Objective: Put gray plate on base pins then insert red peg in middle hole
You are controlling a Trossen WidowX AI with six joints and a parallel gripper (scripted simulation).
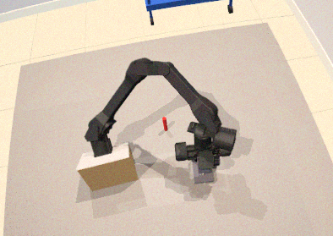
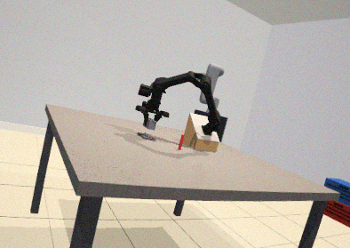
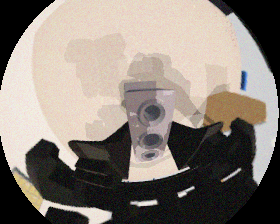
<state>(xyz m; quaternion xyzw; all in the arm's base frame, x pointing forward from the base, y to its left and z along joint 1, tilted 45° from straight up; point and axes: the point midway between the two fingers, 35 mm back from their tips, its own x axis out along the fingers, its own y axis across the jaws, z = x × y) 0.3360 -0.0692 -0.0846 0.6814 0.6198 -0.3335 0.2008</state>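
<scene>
Right now the gray plate is 30 mm above my gripper tip. The rest, counted from my gripper tip: red peg (210 mm to the left, 90 mm behind, 20 mm below).
</scene>
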